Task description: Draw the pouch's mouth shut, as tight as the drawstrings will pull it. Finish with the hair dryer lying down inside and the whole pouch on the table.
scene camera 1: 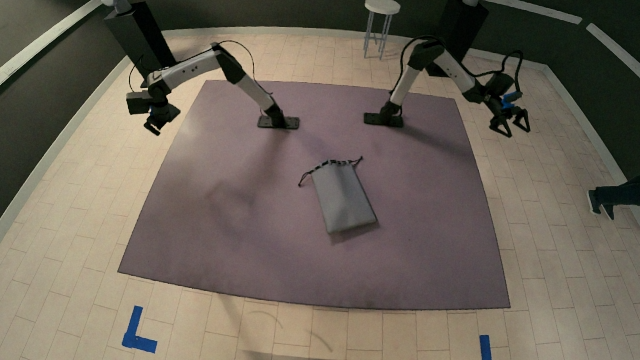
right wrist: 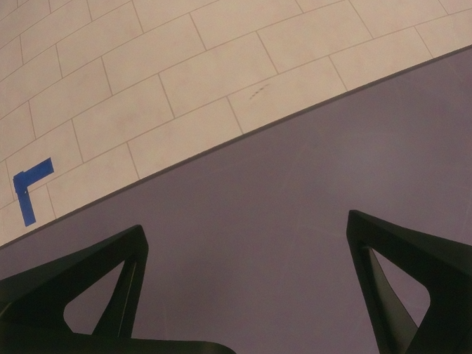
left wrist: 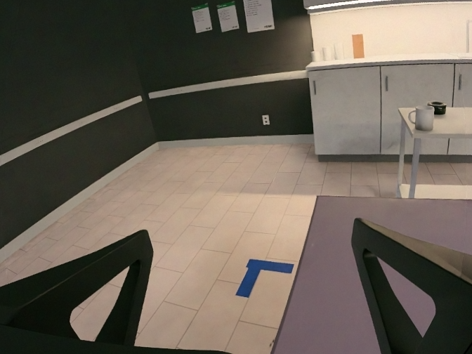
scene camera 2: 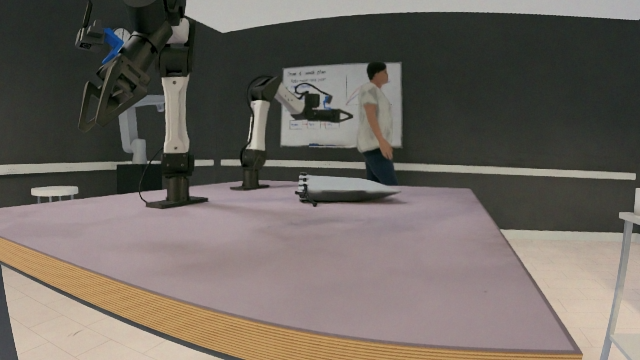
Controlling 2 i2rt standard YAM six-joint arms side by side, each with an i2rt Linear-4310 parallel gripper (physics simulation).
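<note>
The grey pouch (scene camera 1: 345, 200) (scene camera 2: 345, 191) lies flat on the purple table. Its mouth, laced with dark cord, faces the arm bases and spans nearly the pouch's width. One short drawstring end (scene camera 1: 304, 178) sticks out at the mouth's left, another drawstring end (scene camera 1: 359, 161) at its right. The hair dryer does not show; the pouch's body bulges. My left gripper (scene camera 1: 519, 133) (left wrist: 249, 236) is open and empty, raised beyond the table's right edge in scene camera 1. My right gripper (scene camera 2: 92, 127) (right wrist: 244, 230) is open and empty, raised high at the left, well away from the pouch.
The purple table top (scene camera 1: 425, 260) (scene camera 2: 425, 280) carries both arm bases, the left arm's base (scene camera 1: 383, 120) and the right arm's base (scene camera 1: 278, 122), behind the pouch. A white stool (scene camera 1: 382, 6) stands beyond the far edge. A person (scene camera 2: 376, 115) stands beyond the table.
</note>
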